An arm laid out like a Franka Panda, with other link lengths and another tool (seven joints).
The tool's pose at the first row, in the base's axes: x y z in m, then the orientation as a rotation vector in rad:
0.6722, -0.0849, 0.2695, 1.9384, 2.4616, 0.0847
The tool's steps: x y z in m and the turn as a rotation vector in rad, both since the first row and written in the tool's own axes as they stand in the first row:
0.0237, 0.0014, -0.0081, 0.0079, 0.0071, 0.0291
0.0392, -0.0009, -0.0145, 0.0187, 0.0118, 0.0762
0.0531, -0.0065, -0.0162, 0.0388, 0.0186, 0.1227
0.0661, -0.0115, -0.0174, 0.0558, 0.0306, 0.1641
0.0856, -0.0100, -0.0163, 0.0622, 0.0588, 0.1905
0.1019, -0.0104, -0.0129, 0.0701, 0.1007, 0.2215
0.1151, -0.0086, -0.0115, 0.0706, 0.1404, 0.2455
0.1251, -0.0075, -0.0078, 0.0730, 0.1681, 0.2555
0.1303, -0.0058, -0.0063, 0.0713, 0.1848, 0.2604
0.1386, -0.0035, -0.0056, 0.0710, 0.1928, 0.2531
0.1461, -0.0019, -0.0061, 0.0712, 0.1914, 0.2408
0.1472, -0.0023, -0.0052, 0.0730, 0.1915, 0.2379
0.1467, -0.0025, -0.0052, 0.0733, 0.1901, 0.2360
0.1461, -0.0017, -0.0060, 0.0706, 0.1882, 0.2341
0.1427, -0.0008, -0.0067, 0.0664, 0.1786, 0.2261
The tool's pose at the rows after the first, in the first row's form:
0.6677, -0.0619, 0.2783, -1.9758, -2.4360, -0.0821
0.6615, -0.0476, 0.2850, -2.0249, -2.3804, -0.0733
0.6528, -0.0354, 0.2868, -2.0667, -2.3192, -0.0550
0.6448, -0.0240, 0.2882, -2.0995, -2.2612, -0.0456
0.6417, -0.0047, 0.2877, -2.1097, -2.2144, -0.0643
0.6376, 0.0112, 0.2847, -2.1153, -2.1543, -0.0932
0.6363, 0.0245, 0.2838, -2.1167, -2.1060, -0.1283
0.6352, 0.0346, 0.2804, -2.1093, -2.0786, -0.1499
0.6357, 0.0401, 0.2791, -2.1049, -2.0645, -0.1666
0.6360, 0.0487, 0.2788, -2.0927, -2.0679, -0.1739
0.6358, 0.0564, 0.2796, -2.0809, -2.0817, -0.1725
0.6352, 0.0574, 0.2787, -2.0771, -2.0841, -0.1704
0.6351, 0.0569, 0.2786, -2.0759, -2.0868, -0.1688
0.6360, 0.0564, 0.2795, -2.0761, -2.0909, -0.1704
0.6376, 0.0533, 0.2801, -2.0753, -2.1065, -0.1671

